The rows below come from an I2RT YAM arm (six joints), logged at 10 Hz.
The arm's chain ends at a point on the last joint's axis. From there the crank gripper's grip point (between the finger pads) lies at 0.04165 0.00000 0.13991 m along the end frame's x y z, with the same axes.
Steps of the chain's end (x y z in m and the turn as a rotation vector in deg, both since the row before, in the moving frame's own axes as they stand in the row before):
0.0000, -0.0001, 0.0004, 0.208, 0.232, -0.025
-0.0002, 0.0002, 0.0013, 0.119, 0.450, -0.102
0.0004, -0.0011, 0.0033, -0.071, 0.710, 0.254
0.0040, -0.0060, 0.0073, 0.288, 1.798, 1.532
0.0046, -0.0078, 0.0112, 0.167, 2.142, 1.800
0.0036, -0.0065, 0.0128, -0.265, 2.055, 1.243
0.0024, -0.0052, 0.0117, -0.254, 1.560, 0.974
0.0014, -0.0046, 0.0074, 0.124, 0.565, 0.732
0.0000, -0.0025, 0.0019, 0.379, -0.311, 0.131
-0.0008, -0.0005, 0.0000, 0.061, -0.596, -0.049
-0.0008, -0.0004, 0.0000, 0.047, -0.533, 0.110
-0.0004, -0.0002, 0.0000, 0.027, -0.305, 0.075
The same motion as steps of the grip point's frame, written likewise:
0.0006, -0.0006, 0.0002, 0.208, 0.232, -0.025
0.0009, -0.0002, 0.0010, 0.119, 0.450, -0.102
0.0021, -0.0007, 0.0028, -0.071, 0.710, 0.254
0.0084, -0.0055, 0.0059, 0.288, 1.798, 1.532
0.0098, -0.0068, 0.0095, 0.167, 2.142, 1.800
0.0086, -0.0049, 0.0112, -0.265, 2.055, 1.243
0.0062, -0.0038, 0.0105, -0.254, 1.560, 0.974
0.0028, -0.0044, 0.0070, 0.124, 0.565, 0.732
-0.0008, -0.0033, 0.0021, 0.379, -0.311, 0.131
-0.0023, -0.0007, 0.0004, 0.061, -0.596, -0.049
-0.0021, -0.0004, 0.0004, 0.047, -0.533, 0.110
-0.0011, -0.0002, 0.0002, 0.027, -0.305, 0.075

